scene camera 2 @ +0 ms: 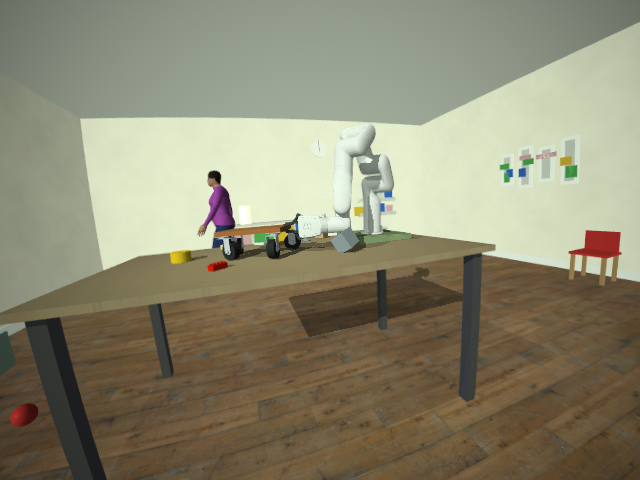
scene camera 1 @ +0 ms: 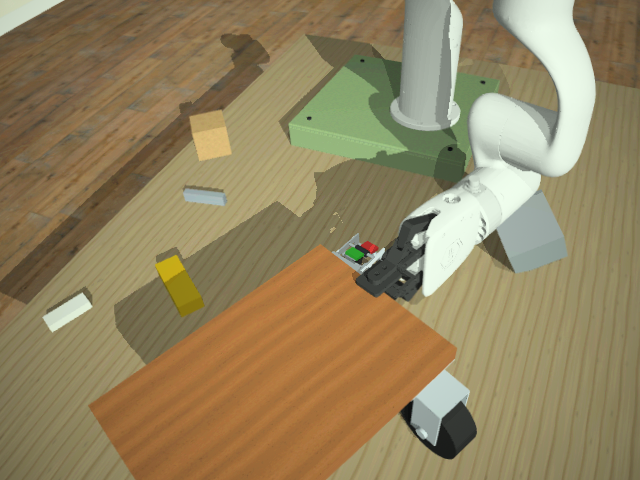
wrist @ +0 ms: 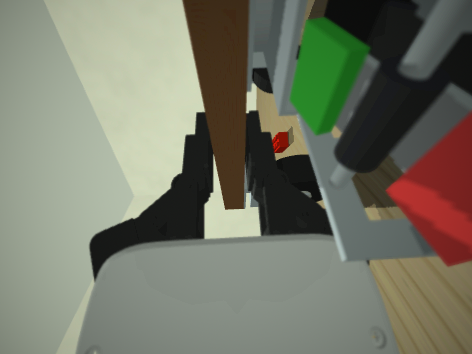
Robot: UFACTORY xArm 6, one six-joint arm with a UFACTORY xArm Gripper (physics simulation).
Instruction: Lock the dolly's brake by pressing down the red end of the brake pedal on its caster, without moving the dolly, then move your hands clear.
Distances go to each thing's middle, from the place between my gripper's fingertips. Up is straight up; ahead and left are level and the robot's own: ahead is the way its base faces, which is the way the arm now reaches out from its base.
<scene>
I see the dolly [scene camera 1: 304, 370] 90 mm ahead of my hand, 30 mm to the right of it and 60 mm below it. Round my hand: white bar [scene camera 1: 73, 308] (50 mm ahead, 420 mm to the right, 110 mm below); grey block [scene camera 1: 531, 236] (220 mm behind, 170 mm to the left, 70 mm below); tan cube [scene camera 1: 209, 132] (360 mm behind, 390 mm to the right, 90 mm below).
</scene>
